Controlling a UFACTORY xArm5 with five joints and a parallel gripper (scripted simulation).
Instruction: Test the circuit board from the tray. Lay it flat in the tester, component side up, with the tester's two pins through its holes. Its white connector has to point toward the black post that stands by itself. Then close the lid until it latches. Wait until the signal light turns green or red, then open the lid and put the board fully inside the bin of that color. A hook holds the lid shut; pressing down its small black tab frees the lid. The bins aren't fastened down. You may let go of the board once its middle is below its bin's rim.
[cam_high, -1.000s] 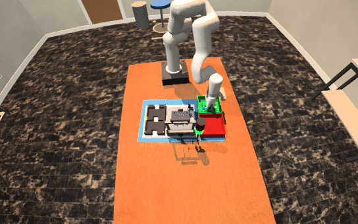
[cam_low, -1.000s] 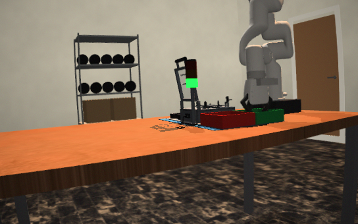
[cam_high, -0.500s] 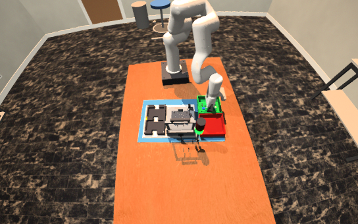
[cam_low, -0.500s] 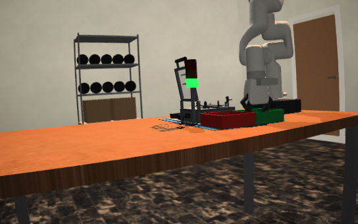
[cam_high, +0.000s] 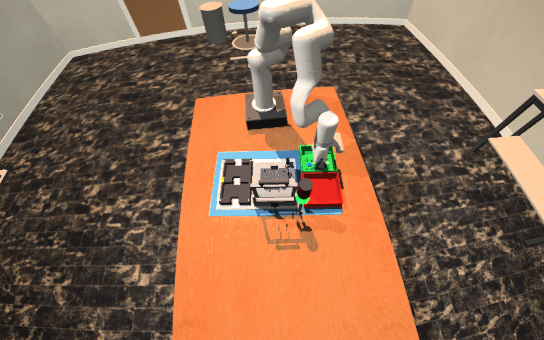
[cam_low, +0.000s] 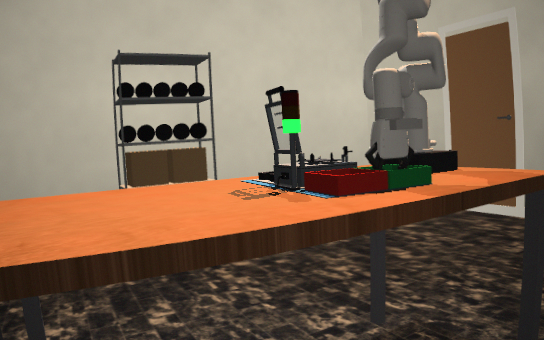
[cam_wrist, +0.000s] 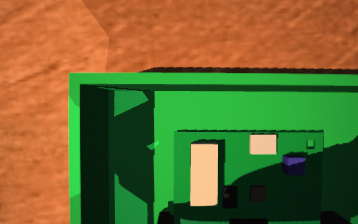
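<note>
The green bin is right at my hand. Round my hand: red bin: 150 mm ahead, 20 mm to the right; then green circuit board: 10 mm below; then tester lid: 220 mm to the right, 200 mm ahead, 170 mm above.
</note>
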